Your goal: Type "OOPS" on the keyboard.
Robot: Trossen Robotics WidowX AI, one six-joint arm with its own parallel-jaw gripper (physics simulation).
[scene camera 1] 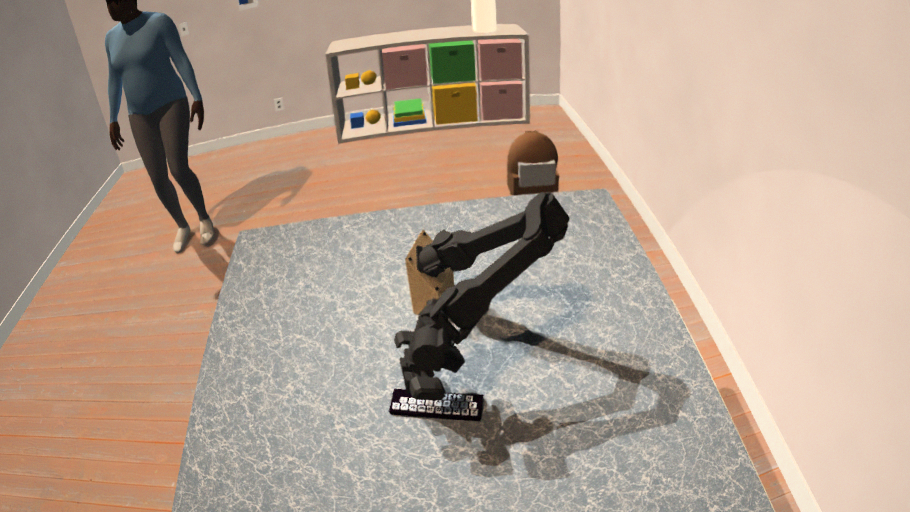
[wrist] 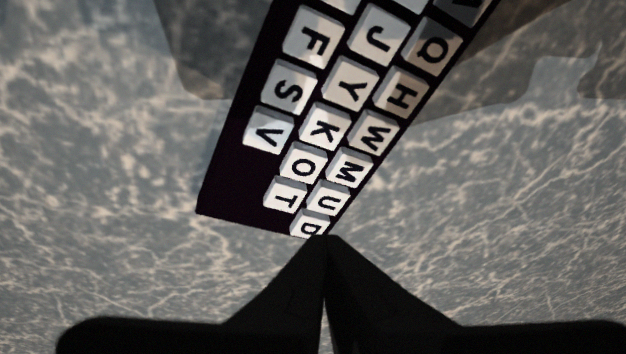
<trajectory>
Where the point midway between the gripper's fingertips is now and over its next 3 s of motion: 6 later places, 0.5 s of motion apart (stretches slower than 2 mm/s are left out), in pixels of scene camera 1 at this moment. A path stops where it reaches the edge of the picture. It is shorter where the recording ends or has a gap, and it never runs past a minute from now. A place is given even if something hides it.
The gripper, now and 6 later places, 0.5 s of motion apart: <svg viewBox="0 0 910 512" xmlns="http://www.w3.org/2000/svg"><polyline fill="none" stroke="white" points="408,392 408,393 411,400 411,402 410,398 409,392 410,396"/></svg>
</trajectory>
